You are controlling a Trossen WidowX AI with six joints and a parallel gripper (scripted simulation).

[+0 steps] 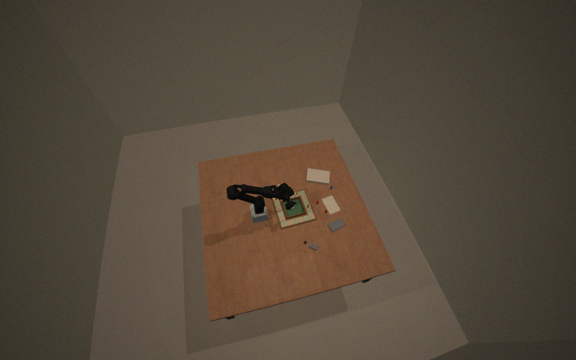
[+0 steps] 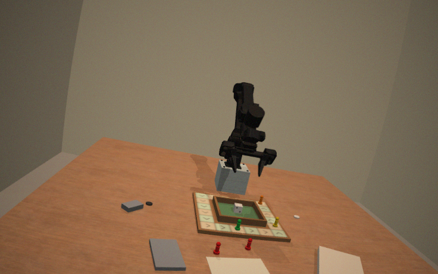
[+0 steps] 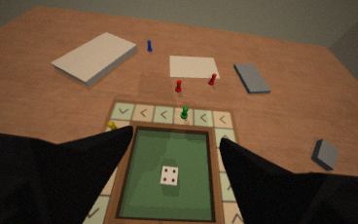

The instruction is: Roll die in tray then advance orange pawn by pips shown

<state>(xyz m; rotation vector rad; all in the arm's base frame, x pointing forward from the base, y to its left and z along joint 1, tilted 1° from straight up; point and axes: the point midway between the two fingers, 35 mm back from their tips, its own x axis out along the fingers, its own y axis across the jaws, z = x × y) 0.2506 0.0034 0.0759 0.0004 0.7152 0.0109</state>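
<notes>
The orange pawn is 12 cm behind my gripper tip, 10 cm to the left of it and 13 cm below it. Round my gripper tip: green pawn: 11 cm ahead, 1 cm to the right, 13 cm below; green tray: 1 cm behind, 15 cm below; white die: 2 cm behind, 13 cm below.
</notes>
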